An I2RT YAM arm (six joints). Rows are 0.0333 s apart.
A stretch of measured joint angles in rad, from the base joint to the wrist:
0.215 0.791 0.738 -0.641 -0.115 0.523
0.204 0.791 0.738 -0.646 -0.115 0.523
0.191 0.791 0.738 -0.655 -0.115 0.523
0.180 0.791 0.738 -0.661 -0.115 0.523
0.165 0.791 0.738 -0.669 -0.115 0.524
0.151 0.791 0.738 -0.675 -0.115 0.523
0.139 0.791 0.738 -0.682 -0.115 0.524
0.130 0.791 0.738 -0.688 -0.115 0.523
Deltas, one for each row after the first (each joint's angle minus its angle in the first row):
-0.011 0.000 0.000 -0.005 0.000 0.000
-0.024 0.000 0.000 -0.014 0.000 0.000
-0.035 0.000 0.000 -0.020 0.000 0.000
-0.050 0.000 0.000 -0.028 0.000 0.001
-0.064 0.000 0.000 -0.034 0.000 0.000
-0.076 0.000 0.000 -0.041 0.000 0.001
-0.085 0.000 0.000 -0.047 0.000 0.000

